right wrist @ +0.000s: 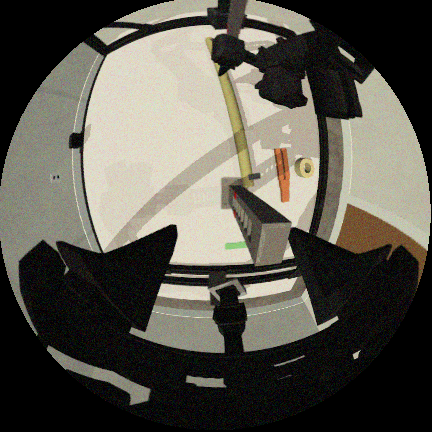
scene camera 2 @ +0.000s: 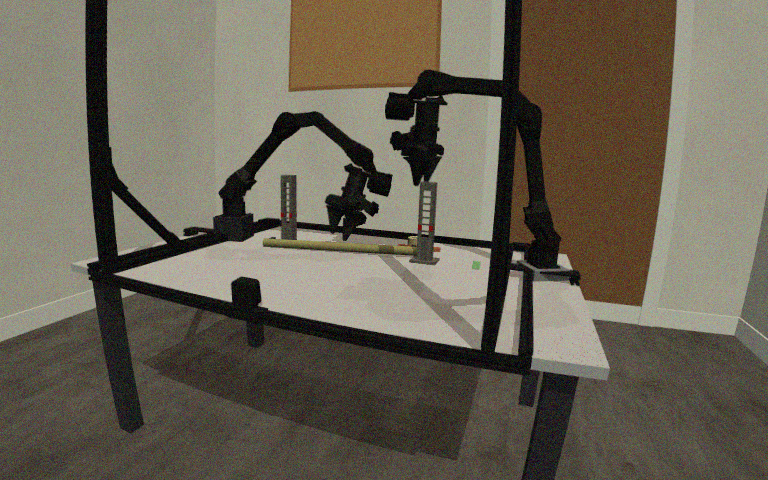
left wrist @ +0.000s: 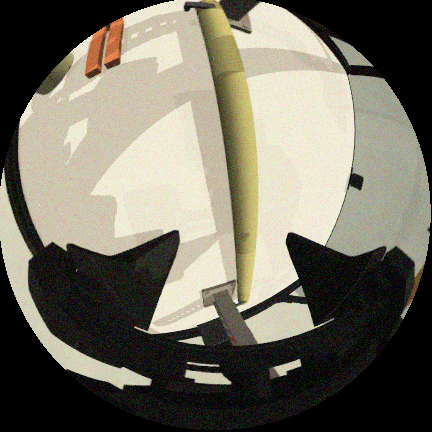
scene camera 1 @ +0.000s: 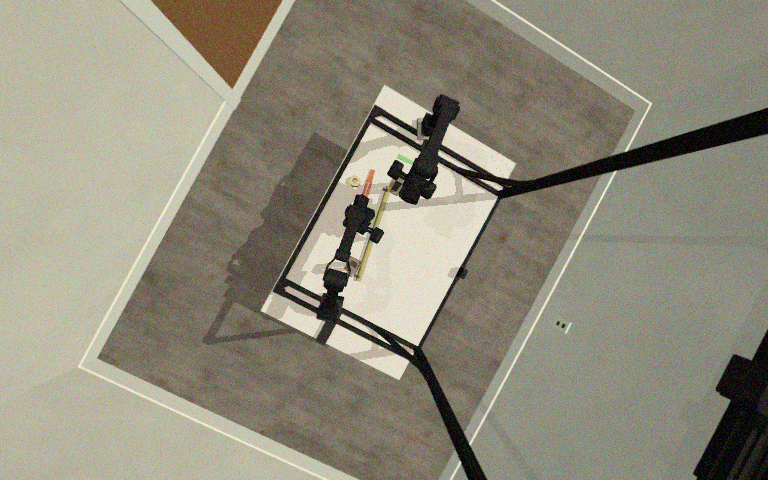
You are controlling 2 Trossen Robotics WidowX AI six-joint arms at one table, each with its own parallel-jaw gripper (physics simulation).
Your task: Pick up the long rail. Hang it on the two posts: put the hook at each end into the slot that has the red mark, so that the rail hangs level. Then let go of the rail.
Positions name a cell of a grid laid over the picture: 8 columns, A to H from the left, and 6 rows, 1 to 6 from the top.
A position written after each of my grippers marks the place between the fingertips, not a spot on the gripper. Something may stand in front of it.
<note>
My left gripper (scene camera 2: D3) is open and holds nothing. Also in view: an olive rail (scene camera 2: C4). Further things: my right gripper (scene camera 2: E3).
The olive rail shows as well in the right wrist view (right wrist: E3) and in the left wrist view (left wrist: E2). My left gripper is seen too in the right wrist view (right wrist: E2) and in the left wrist view (left wrist: E4). My right gripper is seen too in the right wrist view (right wrist: E4).
</note>
